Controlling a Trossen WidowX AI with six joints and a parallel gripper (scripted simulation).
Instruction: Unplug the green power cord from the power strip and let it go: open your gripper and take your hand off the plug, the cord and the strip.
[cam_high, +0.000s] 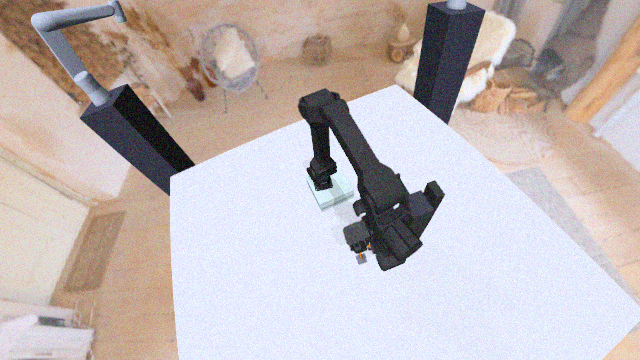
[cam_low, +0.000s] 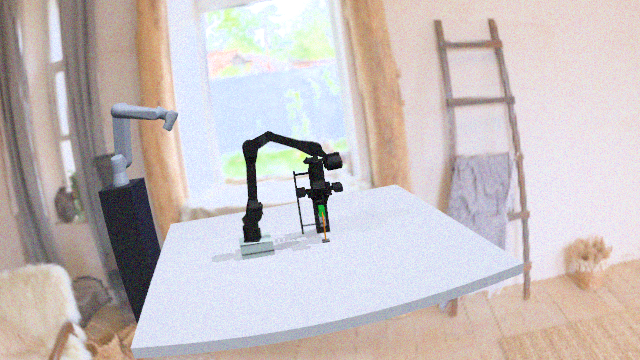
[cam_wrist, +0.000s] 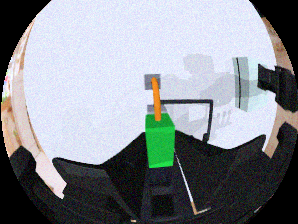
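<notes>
My gripper tip is 10 mm past the green plug and 30 mm to the right of it.
</notes>
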